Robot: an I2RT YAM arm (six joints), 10 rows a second.
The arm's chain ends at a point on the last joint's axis. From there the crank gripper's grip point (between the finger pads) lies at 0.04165 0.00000 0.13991 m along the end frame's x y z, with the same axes.
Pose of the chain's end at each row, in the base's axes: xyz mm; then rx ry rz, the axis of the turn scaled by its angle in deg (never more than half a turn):
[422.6, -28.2, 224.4, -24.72, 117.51, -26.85]
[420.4, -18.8, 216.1, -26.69, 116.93, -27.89]
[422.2, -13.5, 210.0, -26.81, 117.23, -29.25]
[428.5, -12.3, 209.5, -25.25, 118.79, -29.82]
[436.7, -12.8, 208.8, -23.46, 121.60, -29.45]
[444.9, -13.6, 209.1, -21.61, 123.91, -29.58]
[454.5, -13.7, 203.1, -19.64, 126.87, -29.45]
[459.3, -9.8, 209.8, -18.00, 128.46, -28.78]
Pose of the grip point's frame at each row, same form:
[524.0, -69.7, 127.9, -24.72, 117.51, -26.85]
[522.5, -61.1, 120.8, -26.69, 116.93, -27.89]
[523.4, -58.5, 114.9, -26.81, 117.23, -29.25]
[526.7, -59.8, 112.4, -25.25, 118.79, -29.82]
[529.6, -61.4, 107.3, -23.46, 121.60, -29.45]
[533.2, -63.9, 104.3, -21.61, 123.91, -29.58]
[536.7, -65.2, 94.0, -19.64, 126.87, -29.45]
[538.3, -60.9, 98.2, -18.00, 128.46, -28.78]

